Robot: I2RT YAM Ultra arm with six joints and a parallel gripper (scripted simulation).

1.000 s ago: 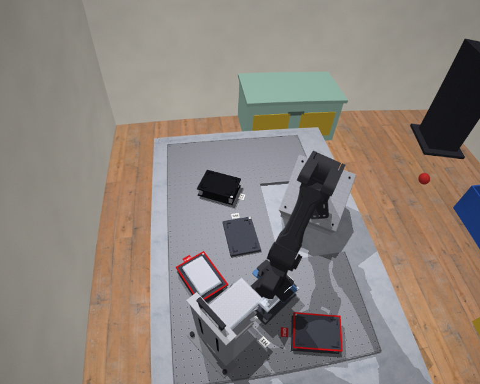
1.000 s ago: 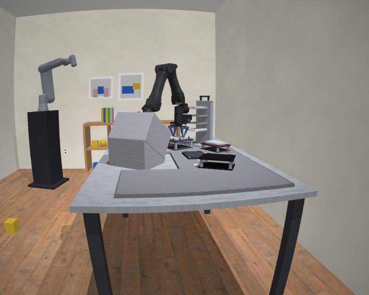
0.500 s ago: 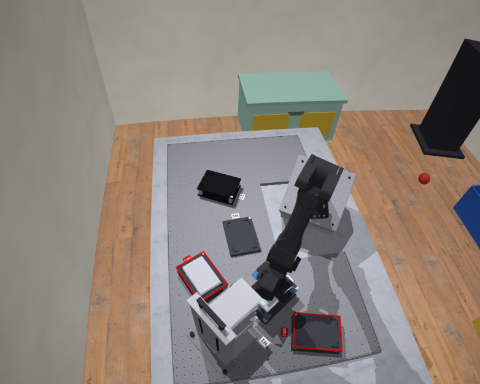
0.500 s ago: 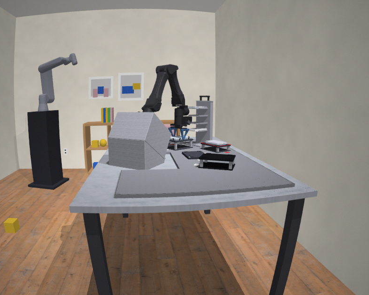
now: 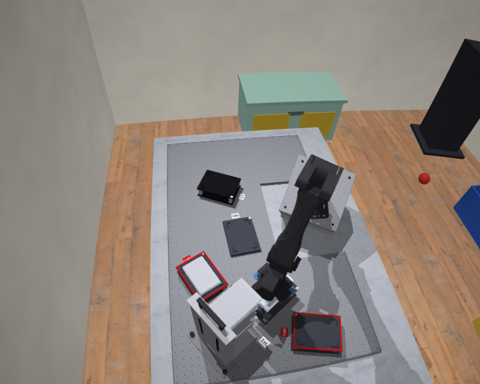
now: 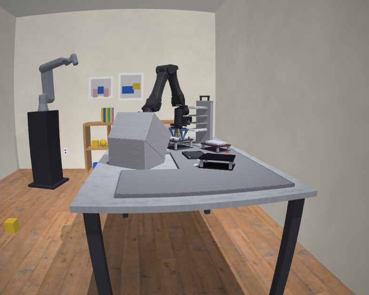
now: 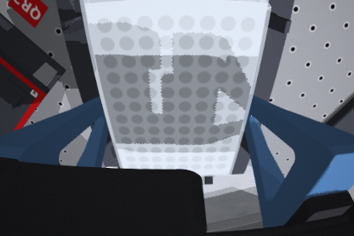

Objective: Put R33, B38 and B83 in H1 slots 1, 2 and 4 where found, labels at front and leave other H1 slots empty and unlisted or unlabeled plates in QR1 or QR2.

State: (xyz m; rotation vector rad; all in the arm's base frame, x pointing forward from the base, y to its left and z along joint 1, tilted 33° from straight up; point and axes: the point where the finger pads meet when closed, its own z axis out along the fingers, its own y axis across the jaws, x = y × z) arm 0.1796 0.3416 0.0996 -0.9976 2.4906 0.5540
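Right now the regrip nest RG is 10 mm below my hand. From my hand the other things lie so: H1 deck label (10 mm ahead, 160 mm to the left, 70 mm below); RG label (70 mm behind, 80 mm to the right, 70 mm below); white 96-well plate (120 mm ahead, 130 mm to the left, 40 mm above).
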